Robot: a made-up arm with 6 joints.
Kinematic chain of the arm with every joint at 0, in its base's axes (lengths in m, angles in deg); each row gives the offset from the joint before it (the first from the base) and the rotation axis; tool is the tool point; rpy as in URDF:
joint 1: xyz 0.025 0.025 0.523 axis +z
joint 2: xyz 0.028 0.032 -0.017 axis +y
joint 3: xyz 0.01 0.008 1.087 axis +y
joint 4: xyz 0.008 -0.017 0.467 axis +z
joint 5: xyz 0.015 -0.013 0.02 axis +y
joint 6: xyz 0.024 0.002 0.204 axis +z
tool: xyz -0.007 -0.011 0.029 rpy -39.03 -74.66 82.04
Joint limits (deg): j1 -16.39..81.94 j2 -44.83..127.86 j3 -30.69..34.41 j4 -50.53..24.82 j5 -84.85..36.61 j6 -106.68..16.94
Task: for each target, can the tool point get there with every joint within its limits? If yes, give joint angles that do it. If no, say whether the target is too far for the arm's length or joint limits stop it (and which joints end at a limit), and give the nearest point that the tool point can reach.
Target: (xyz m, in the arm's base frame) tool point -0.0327 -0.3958 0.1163
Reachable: no: joint limits stop it (at a limit: joint 1, joint 2, joint 3, joint 5, joint 6) | nearest point 0.9035 -0.3070 -0.8458 | short by 1.345 m
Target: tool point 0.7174 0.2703 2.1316
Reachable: yes | joints 18.90 14.24 23.44 17.98 -12.12 -68.60
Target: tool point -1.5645 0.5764 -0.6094
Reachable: no: too far | nearest point 0.0012 1.2032 -0.6279 | short by 1.687 m
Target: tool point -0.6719 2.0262 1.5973
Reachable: no: too far | nearest point 0.0752 1.5352 1.3730 | short by 0.922 m
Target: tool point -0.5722 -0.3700 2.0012
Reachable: yes | joints 36.54 -17.65 -7.92 -10.04 -65.95 -21.94
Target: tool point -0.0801 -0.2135 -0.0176
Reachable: no: joint limits stop it (at a limit: joint 1, joint 2, joint 3, joint 5, joint 6) | nearest point 0.8974 -0.2661 -0.8514 | short by 1.286 m
